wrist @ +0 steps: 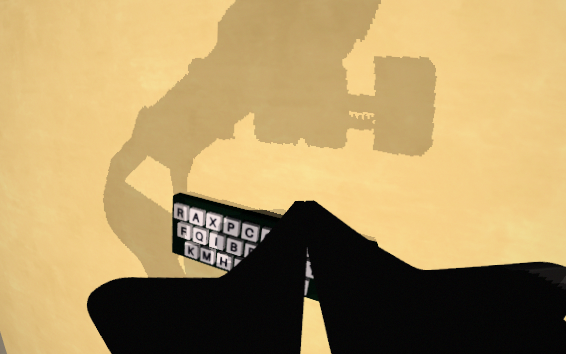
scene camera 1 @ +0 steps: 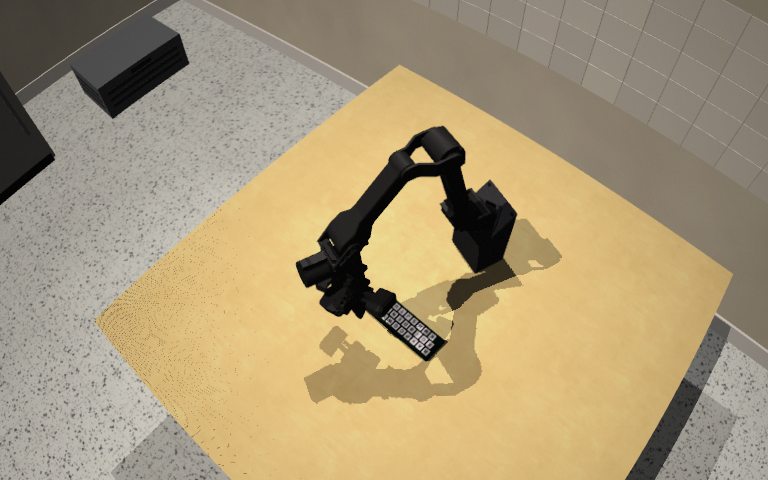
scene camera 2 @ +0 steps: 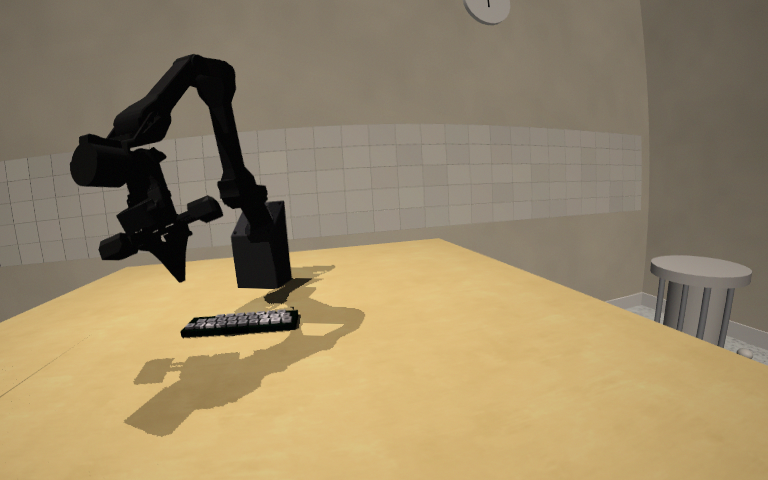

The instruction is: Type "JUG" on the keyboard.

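Pixels of known places: gripper, between the fingertips: [wrist: 304, 210] [scene camera 1: 360, 317] [scene camera 2: 182, 281]; arm's base, origin of its link: [scene camera 1: 487, 215] [scene camera 2: 259, 218].
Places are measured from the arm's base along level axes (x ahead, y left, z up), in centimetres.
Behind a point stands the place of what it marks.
Observation:
A small black keyboard [scene camera 1: 416, 332] {x 28.3, y -6.7, z -15.4 cm} [scene camera 2: 240, 323] {x 29.9, y -10.6, z -15.5 cm} [wrist: 210, 233] {x 29.6, y -5.8, z -15.5 cm} with white letter keys lies flat on the table. In the wrist view R, A, X, P, C, F, Q, I, B, K, M and H can be read; the fingers cover much of the right part, and J, U and G cannot be made out. My gripper [scene camera 1: 361, 315] {x 33.6, y -18.6, z -5.8 cm} [scene camera 2: 180, 279] {x 33.6, y -18.6, z -5.8 cm} [wrist: 304, 210] {x 33.6, y -18.6, z -5.8 cm} is shut and empty, pointing down. In the second scene view its tip hangs clearly above the table, over the keyboard's left end and somewhat behind it. In the first scene view the gripper partly covers the keyboard's left end.
The arm's base [scene camera 1: 484, 240] {x 5.4, y 1.3, z -2.7 cm} [scene camera 2: 260, 254] {x 4.3, y -1.5, z -8.5 cm} stands on the yellow table [scene camera 1: 566, 339] {x 15.9, y 29.4, z -17.2 cm} [scene camera 2: 509, 367] {x 63.3, y 16.5, z -17.2 cm} behind the keyboard. The arm's shadow falls around the keyboard. A grey box [scene camera 1: 130, 65] stands on the floor, and a round stool [scene camera 2: 701, 268] stands beyond the table's right edge.

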